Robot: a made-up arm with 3 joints.
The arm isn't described. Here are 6 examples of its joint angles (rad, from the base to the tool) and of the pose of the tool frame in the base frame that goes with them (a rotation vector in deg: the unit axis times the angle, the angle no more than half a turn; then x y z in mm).
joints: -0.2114 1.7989 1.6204
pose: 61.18 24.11 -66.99 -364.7 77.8 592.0
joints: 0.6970 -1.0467 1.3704
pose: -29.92 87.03 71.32 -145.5 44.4 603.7
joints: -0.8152 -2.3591 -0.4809
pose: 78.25 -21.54 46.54 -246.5 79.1 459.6
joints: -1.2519 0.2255 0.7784
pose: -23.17 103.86 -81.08 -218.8 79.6 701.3
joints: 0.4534 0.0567 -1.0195
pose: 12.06 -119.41 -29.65 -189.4 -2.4 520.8
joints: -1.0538 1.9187 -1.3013
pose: 92.24 128.52 20.87 -341.7 -10.5 596.1
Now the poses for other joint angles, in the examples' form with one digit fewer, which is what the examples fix.
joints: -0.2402 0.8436 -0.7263
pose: -61.1 -150.1 -8.7 -264 -51 602
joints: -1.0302 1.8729 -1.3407
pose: 94.1 132.7 22.6 -340 -12 597
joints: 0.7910 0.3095 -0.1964
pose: -19.4 -153.1 -68.4 -203 -15 517
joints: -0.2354 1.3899 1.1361
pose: 59.6 64.6 -45.5 -352 22 628
